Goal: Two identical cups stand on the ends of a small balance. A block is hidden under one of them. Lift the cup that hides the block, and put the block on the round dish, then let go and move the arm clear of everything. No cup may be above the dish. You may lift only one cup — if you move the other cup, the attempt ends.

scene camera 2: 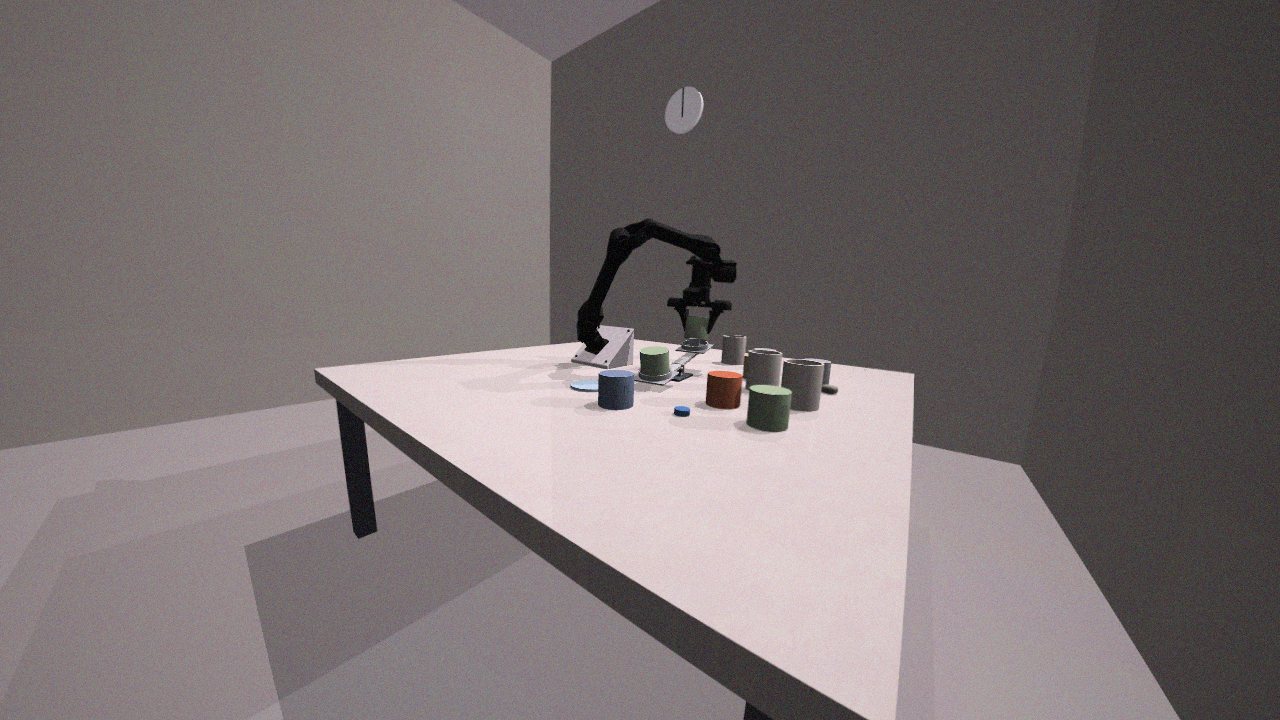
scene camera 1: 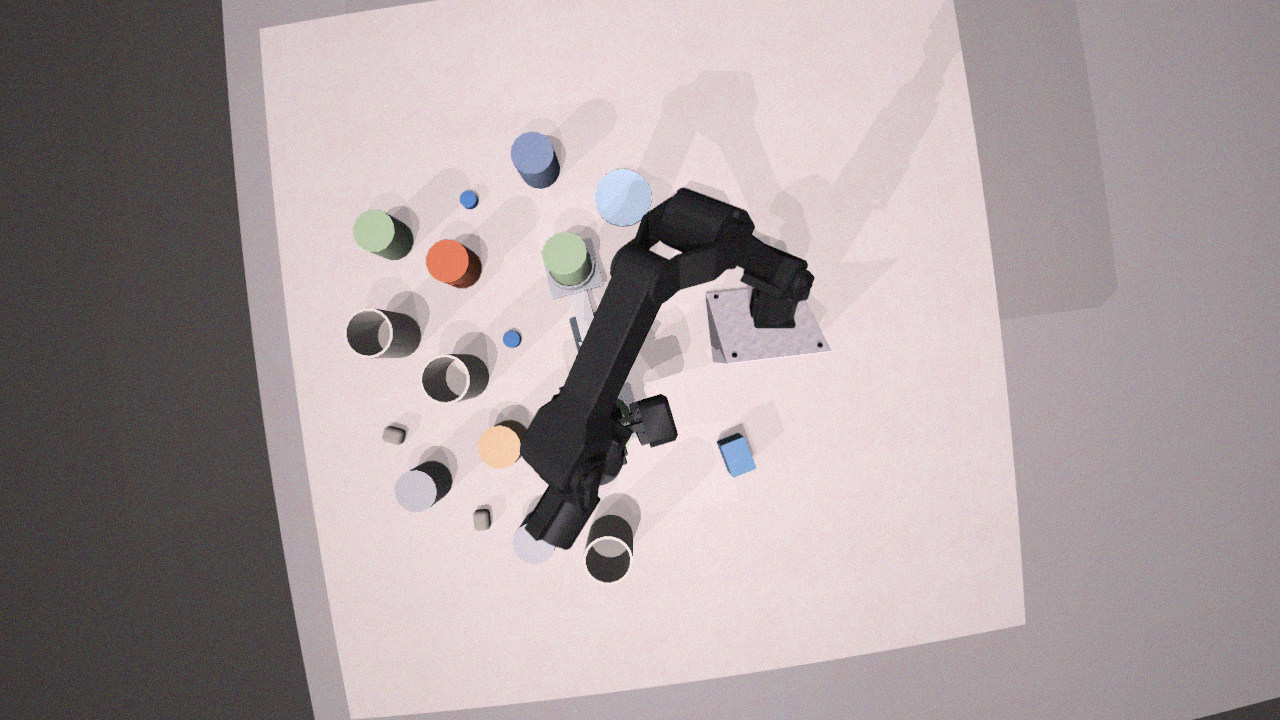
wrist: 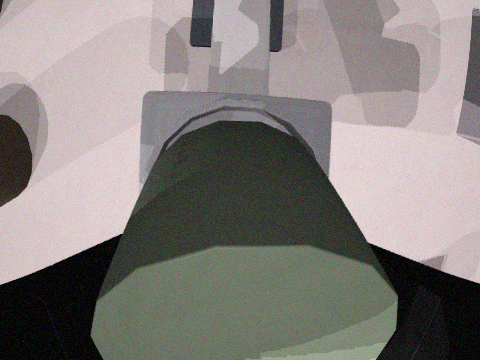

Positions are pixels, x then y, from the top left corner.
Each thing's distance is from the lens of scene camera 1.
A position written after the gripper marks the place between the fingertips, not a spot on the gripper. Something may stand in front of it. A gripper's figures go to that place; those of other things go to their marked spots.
gripper (scene camera 1: pixel 608 424): 67 cm
blue block (scene camera 1: pixel 735 452): 78 cm
tan cup (scene camera 1: pixel 499 446): 76 cm
